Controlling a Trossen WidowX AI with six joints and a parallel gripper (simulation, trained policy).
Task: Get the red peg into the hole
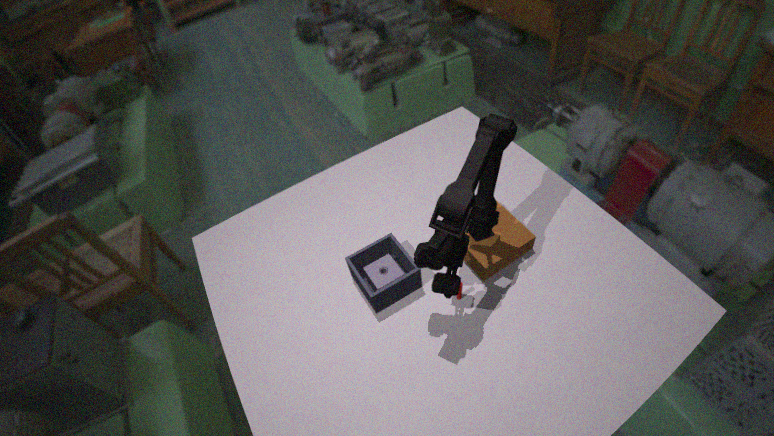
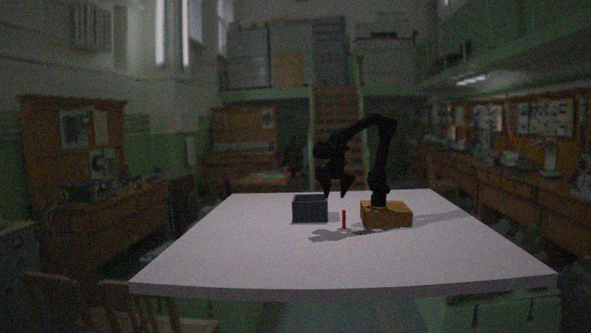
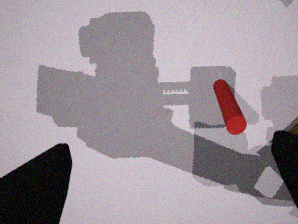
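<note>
Now: the red peg 4 cm behind my gripper tip, 2 cm to the right of it and 10 cm below it. Round my gripper tip: dark grey box: 14 cm ahead, 16 cm to the right, 11 cm below; light grey plate: 14 cm ahead, 16 cm to the right, 9 cm below.
</note>
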